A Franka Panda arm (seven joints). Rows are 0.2 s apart.
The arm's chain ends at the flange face. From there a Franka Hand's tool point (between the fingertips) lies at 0.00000 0.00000 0.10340 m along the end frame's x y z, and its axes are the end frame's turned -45 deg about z.
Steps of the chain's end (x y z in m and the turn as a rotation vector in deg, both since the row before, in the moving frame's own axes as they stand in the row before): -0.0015, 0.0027, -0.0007, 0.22, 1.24, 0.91; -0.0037, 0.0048, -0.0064, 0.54, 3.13, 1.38
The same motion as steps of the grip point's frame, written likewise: -0.0011, 0.0022, -0.0007, -0.72, 1.03, 0.91; -0.0014, 0.0041, -0.0066, -1.83, 2.60, 1.38
